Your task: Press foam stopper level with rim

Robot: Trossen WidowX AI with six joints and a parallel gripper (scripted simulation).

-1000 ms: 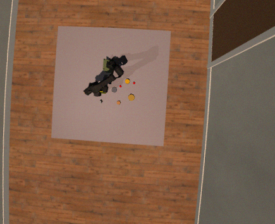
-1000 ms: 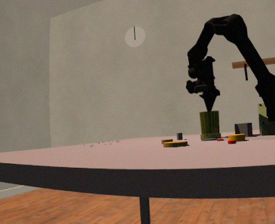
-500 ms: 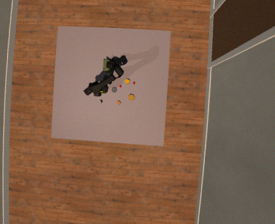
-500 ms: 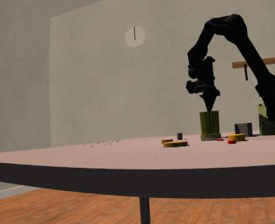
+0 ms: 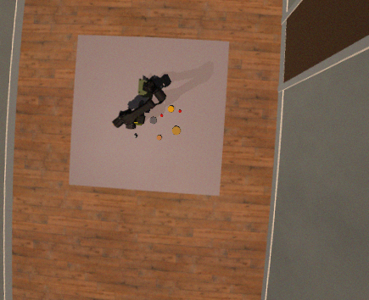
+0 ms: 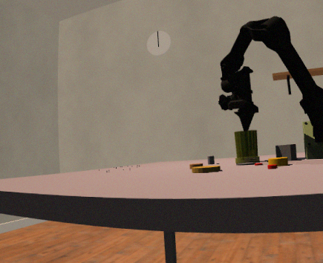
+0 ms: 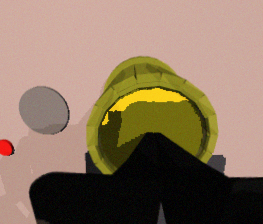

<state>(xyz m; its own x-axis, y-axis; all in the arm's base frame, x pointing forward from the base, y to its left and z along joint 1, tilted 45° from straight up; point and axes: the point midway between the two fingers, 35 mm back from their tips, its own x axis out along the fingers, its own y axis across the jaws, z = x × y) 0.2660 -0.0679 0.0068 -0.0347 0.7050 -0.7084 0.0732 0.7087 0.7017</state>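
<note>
Right now my hand is 50 mm above the foam stopper. From my hand the other things lie so: grey block (140 mm behind, 60 mm to the left, 110 mm below); grey disc (10 mm behind, 120 mm to the left, 140 mm below); small grey cylinder (140 mm ahead, 10 mm to the right, 120 mm below).
</note>
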